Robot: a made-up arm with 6 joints. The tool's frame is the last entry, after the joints. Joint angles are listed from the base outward.
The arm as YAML. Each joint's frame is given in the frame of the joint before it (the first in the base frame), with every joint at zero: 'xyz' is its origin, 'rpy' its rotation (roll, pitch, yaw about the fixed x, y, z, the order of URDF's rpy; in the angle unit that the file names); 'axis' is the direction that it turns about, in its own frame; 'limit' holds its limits. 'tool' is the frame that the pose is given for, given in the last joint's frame.
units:
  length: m
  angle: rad
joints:
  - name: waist
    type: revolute
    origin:
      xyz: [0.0, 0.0, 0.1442]
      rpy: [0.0, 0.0, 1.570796]
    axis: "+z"
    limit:
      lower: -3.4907
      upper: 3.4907
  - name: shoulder
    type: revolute
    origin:
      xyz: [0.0, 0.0, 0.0]
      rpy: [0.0, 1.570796, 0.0]
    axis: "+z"
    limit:
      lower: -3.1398
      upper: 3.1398
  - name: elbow
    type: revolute
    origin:
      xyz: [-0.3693, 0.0, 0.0]
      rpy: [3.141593, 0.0, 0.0]
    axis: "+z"
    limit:
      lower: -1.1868
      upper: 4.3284
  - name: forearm
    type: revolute
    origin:
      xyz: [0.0, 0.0, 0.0]
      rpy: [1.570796, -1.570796, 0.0]
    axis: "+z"
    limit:
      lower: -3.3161
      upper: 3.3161
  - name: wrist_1
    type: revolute
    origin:
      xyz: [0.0, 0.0, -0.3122]
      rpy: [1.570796, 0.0, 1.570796]
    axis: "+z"
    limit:
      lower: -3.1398
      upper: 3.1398
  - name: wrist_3
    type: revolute
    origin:
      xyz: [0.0, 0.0, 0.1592]
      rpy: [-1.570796, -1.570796, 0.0]
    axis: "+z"
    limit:
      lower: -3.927
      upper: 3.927
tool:
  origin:
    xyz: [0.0, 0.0, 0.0]
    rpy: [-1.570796, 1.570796, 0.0]
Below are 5 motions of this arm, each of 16 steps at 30 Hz.
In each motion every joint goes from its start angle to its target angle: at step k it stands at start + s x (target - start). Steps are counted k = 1, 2, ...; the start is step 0. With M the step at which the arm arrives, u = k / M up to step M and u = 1 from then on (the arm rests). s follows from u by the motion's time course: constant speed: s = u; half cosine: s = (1 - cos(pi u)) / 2; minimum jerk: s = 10 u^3 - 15 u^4 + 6 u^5.
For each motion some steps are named. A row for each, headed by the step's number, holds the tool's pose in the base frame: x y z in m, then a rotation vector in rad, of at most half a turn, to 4 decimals.
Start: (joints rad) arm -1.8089 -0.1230 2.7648 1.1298 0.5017 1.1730
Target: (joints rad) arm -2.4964 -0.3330 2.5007 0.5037 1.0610 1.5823
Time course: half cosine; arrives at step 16
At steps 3, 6, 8, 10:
3: 0.0414 0.3945 0.4541 0.8565 0.3825 0.7301
6: 0.0909 0.4048 0.4669 0.8668 0.4068 0.4724
8: 0.1374 0.4071 0.4790 0.8725 0.4447 0.2646
10: 0.1866 0.4022 0.4920 0.8783 0.4983 0.0707

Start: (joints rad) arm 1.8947 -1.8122 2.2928 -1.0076 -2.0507 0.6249
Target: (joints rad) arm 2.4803 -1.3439 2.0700 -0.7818 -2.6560 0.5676
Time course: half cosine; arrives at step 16
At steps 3, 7, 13, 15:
3: 0.3219 -0.5819 -0.0933 0.6262 -2.3216 0.4231
7: 0.4486 -0.5337 0.0249 0.5965 -2.1297 0.9065
13: 0.5992 -0.3695 0.2198 0.3891 -1.8594 1.6515
15: 0.6129 -0.3390 0.2478 0.3409 -1.8258 1.7535

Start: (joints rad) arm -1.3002 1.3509 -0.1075 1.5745 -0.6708 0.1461
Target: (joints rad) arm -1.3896 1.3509 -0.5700 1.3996 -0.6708 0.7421
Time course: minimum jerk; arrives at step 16
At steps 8, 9, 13, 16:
8: 0.0947 -0.4717 -0.1041 -0.3303 2.1696 0.7062
9: 0.0828 -0.4556 -0.1100 -0.3012 2.1384 0.8241
13: 0.0501 -0.4065 -0.1214 -0.2150 2.0039 1.1501
16: 0.0455 -0.3990 -0.1223 -0.2024 1.9791 1.1951

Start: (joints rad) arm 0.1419 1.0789 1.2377 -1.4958 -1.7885 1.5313
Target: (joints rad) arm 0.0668 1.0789 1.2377 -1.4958 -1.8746 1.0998
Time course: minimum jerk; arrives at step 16
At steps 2, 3, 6, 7, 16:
2: 0.6541 0.0806 0.2112 -0.1650 -0.0173 1.9185
3: 0.6542 0.0790 0.2112 -0.1557 -0.0033 1.9185
6: 0.6555 0.0678 0.2112 -0.0912 0.0941 1.9165
7: 0.6560 0.0625 0.2112 -0.0603 0.1408 1.9141
16: 0.6582 0.0321 0.2112 0.1146 0.4046 1.8839

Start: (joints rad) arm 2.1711 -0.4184 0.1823 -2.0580 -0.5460 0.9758
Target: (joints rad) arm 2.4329 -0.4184 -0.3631 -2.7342 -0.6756 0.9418
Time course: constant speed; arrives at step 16
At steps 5, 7, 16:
5: -0.1958 0.0787 0.5011 -1.1461 -1.1624 -2.5703
7: -0.2040 0.0637 0.4867 -1.1176 -1.3093 -2.4641
16: -0.2205 -0.0035 0.4359 -1.0250 -1.8943 -1.9577

